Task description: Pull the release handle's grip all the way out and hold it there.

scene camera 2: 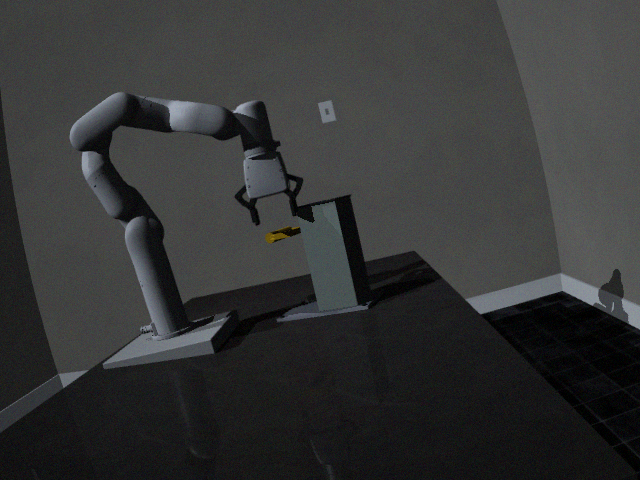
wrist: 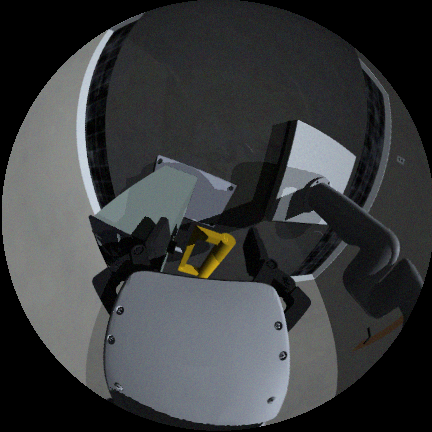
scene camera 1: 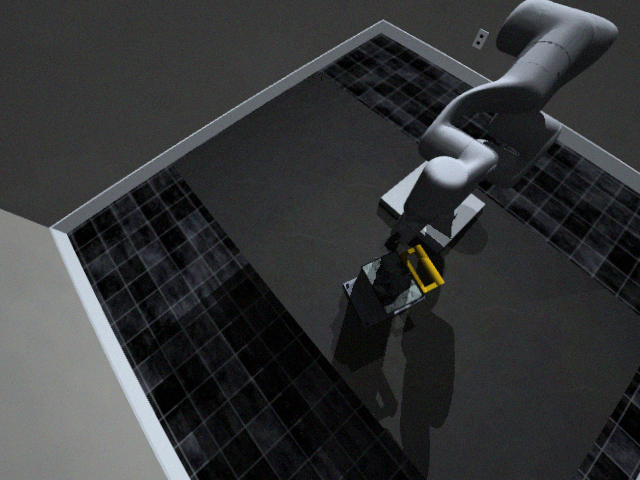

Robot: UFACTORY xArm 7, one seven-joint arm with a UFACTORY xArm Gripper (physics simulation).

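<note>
The release handle's yellow grip is a rectangular loop sticking out from the side of an upright pale green box, near its top. My gripper is open and empty, pointing down above the grip. In the scene camera 2 view its fingertips are a little higher than the grip, and one fingertip is at the box's top edge; contact there cannot be told. In the wrist view the grip shows between the two fingers. The grip's joint with the box is partly hidden.
The box stands on a grey mounting plate on the dark table. The arm's white base block is on the grip's side of the box.
</note>
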